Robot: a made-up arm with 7 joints. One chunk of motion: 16 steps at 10 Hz.
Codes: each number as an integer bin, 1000 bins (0 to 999) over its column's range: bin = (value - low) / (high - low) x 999, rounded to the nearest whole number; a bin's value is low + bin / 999 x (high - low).
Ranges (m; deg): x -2.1..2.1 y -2.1..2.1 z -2.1..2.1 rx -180..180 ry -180..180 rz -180..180
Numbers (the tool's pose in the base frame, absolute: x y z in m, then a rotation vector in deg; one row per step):
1: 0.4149 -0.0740 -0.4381 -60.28 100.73 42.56
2: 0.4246 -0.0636 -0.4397 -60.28 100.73 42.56
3: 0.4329 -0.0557 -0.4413 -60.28 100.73 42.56
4: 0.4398 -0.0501 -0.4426 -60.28 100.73 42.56
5: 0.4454 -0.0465 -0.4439 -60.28 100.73 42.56
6: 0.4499 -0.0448 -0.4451 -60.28 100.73 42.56
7: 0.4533 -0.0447 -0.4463 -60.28 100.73 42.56
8: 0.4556 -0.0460 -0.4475 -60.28 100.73 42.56
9: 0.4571 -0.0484 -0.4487 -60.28 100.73 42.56
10: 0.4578 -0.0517 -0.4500 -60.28 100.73 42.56
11: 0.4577 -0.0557 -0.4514 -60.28 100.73 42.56
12: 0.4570 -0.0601 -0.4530 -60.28 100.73 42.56
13: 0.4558 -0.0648 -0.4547 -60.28 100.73 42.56
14: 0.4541 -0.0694 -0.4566 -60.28 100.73 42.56
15: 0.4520 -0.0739 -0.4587 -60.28 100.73 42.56
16: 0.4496 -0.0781 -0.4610 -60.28 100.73 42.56
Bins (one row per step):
1: 598 482 395 332 779 618
2: 600 484 395 332 779 618
3: 602 486 395 332 779 618
4: 604 488 394 332 779 618
5: 605 488 394 332 779 618
6: 607 489 394 332 779 618
7: 607 489 393 332 779 618
8: 608 489 393 332 779 618
9: 608 488 393 332 779 618
10: 608 487 392 332 779 618
11: 608 486 392 332 779 618
12: 608 485 392 332 779 618
13: 608 484 391 332 779 618
14: 608 483 391 332 779 618
15: 607 482 390 332 779 618
16: 606 481 390 332 779 618

